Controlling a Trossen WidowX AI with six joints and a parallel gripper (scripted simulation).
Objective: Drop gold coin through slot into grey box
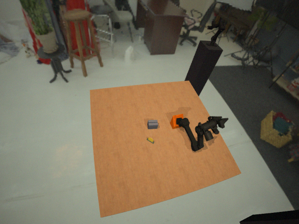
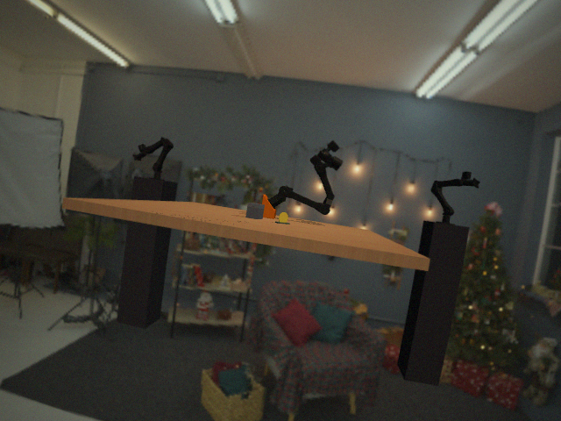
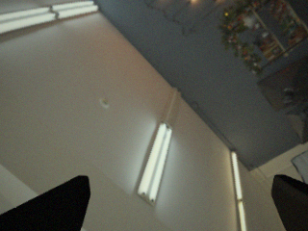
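Right now the gold coin is 500 mm ahead of my gripper tip, 430 mm below it and 130 mm to the right of it.
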